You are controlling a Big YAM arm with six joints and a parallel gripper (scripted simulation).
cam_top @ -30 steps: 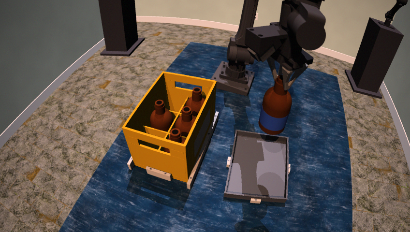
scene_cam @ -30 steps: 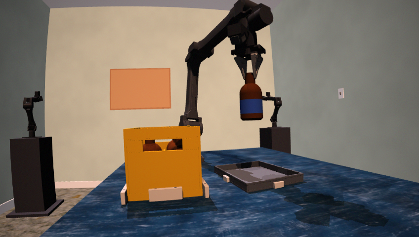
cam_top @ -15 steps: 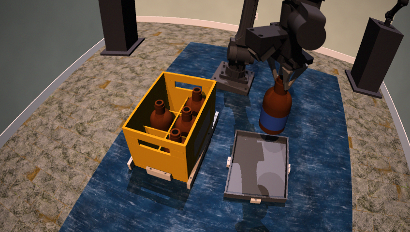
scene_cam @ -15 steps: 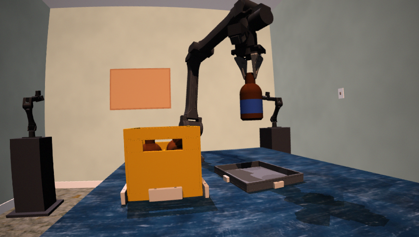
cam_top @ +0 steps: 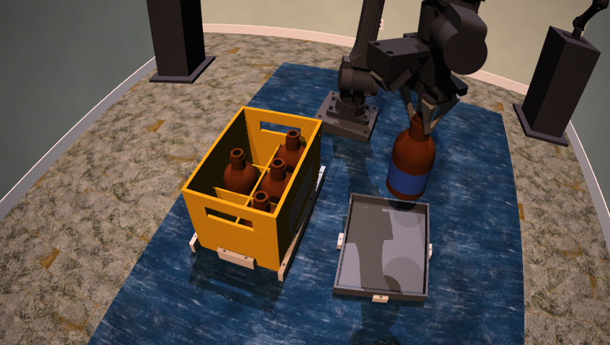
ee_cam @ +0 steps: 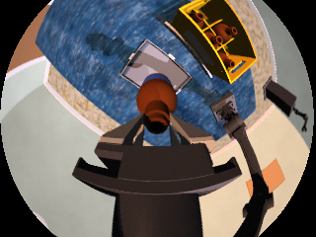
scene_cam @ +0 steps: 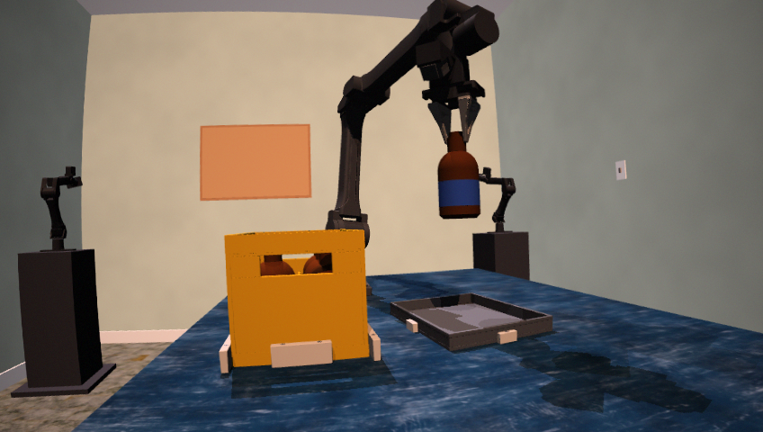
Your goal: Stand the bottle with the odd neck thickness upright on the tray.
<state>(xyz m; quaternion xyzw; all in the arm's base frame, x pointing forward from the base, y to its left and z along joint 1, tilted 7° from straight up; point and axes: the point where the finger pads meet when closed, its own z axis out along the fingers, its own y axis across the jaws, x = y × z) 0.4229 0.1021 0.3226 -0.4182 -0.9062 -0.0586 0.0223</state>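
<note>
My hand is 32 cm above the dark grey tray. Also, from my hand: orange crate: 28 cm to the right, 25 cm below, 4 cm behind.
</note>
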